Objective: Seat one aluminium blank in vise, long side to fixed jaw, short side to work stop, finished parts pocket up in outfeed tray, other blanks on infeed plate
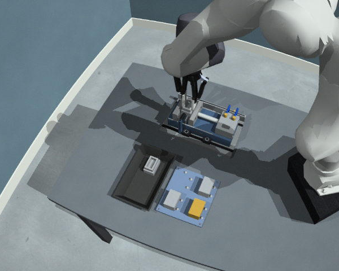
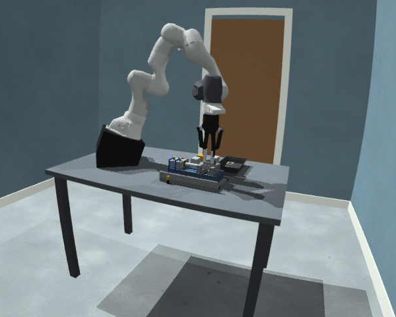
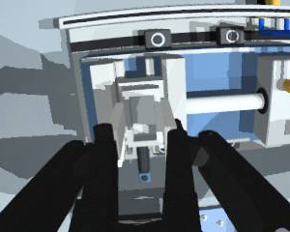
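Right now my hand is 3 cm past the moving jaw, 1 cm to the right of it and 6 cm above it. Round my hand: vise 6 cm behind, 2 cm to the left, 10 cm below; then fixed jaw 3 cm ahead, 6 cm below; then vise hose block 16 cm behind, 3 cm to the left, 6 cm below.
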